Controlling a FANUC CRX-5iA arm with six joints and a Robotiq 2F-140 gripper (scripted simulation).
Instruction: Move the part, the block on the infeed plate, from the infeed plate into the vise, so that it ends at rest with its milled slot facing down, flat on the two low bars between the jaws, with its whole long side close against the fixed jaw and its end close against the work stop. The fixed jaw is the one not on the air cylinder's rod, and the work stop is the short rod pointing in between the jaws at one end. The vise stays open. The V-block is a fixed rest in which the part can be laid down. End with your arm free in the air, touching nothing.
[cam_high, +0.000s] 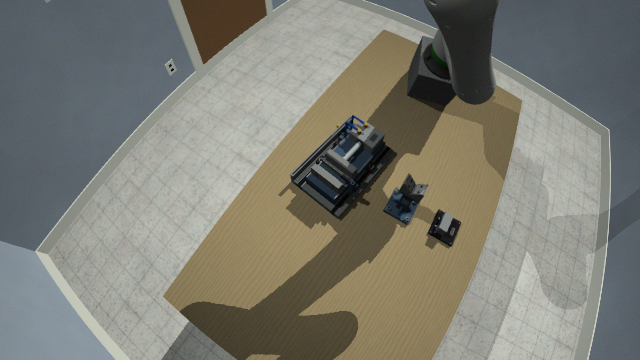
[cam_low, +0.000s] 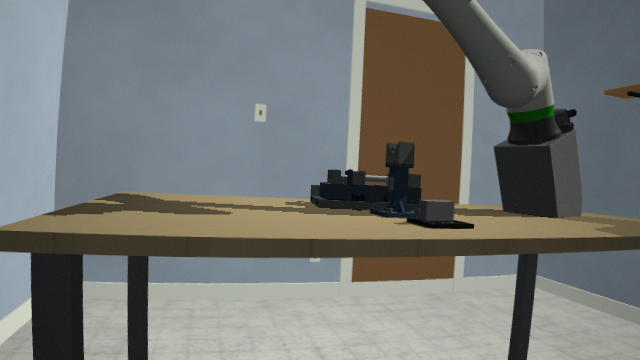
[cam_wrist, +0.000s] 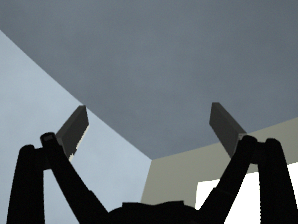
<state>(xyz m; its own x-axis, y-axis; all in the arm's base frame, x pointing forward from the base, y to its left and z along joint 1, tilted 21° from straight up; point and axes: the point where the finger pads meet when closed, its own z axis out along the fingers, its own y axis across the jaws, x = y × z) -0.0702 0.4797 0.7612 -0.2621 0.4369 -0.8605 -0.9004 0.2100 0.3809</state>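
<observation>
Now: hand 870 mm above the part, 320 mm to the left of it and 290 mm short of it. Round my hand: V-block post: 840 mm below, 470 mm to the right, 300 mm ahead; then air cylinder: 820 mm below, 670 mm to the right, 190 mm ahead; then infeed plate: 900 mm below, 300 mm to the right, 290 mm ahead.
</observation>
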